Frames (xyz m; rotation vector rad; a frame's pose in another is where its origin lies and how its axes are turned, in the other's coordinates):
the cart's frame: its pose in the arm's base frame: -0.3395 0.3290 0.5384 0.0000 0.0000 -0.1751
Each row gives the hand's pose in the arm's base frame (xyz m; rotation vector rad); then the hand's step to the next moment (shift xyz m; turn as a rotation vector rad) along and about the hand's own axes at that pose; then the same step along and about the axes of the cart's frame.
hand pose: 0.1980 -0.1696 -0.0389 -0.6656 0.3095 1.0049
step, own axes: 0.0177 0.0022 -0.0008 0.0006 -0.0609 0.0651
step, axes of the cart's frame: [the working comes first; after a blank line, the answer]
step, axes of the arm's base frame: 0.0073 0.0122 -0.0108 0.0486 0.0202 0.0719

0.0050 0.0133 -0.0108 0.0444 0.0283 0.0719
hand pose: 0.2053 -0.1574 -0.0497 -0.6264 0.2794 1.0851
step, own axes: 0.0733 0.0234 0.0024 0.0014 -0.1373 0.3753
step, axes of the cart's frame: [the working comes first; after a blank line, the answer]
step, axes of the arm's base frame: 0.0123 0.0627 -0.0429 0.0898 0.1826 0.3439

0.0012 0.0639 -0.0429 0.0566 0.1955 0.3439
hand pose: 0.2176 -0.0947 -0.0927 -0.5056 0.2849 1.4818
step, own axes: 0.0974 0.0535 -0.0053 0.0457 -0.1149 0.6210
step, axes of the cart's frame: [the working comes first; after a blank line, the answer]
step, axes of the arm's base frame: -0.0442 0.0831 -0.0593 0.0411 0.3414 0.5317

-0.0580 0.0741 -0.0593 -0.0190 0.3433 0.5317
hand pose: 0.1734 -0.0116 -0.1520 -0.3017 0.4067 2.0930
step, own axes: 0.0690 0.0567 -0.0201 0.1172 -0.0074 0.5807
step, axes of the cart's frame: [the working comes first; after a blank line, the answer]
step, axes of the arm's base frame: -0.0831 0.0170 -0.0343 -0.0856 0.3272 0.4865

-0.0848 0.0023 -0.0343 -0.1413 0.3072 0.4865
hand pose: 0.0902 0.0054 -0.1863 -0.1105 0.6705 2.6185
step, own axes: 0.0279 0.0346 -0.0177 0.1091 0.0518 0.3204
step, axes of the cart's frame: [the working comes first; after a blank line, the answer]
step, axes of the arm's base frame: -0.0405 -0.0248 -0.0054 -0.1113 0.1537 0.2850

-0.0356 -0.0315 -0.0054 -0.1364 0.1320 0.2850
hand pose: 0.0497 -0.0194 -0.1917 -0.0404 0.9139 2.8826
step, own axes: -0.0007 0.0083 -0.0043 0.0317 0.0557 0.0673
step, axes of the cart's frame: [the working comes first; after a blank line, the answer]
step, axes of the arm's base frame: -0.0003 -0.0093 0.0013 -0.0375 -0.0032 0.0850

0.0013 -0.0092 0.0013 -0.0363 -0.0096 0.0850
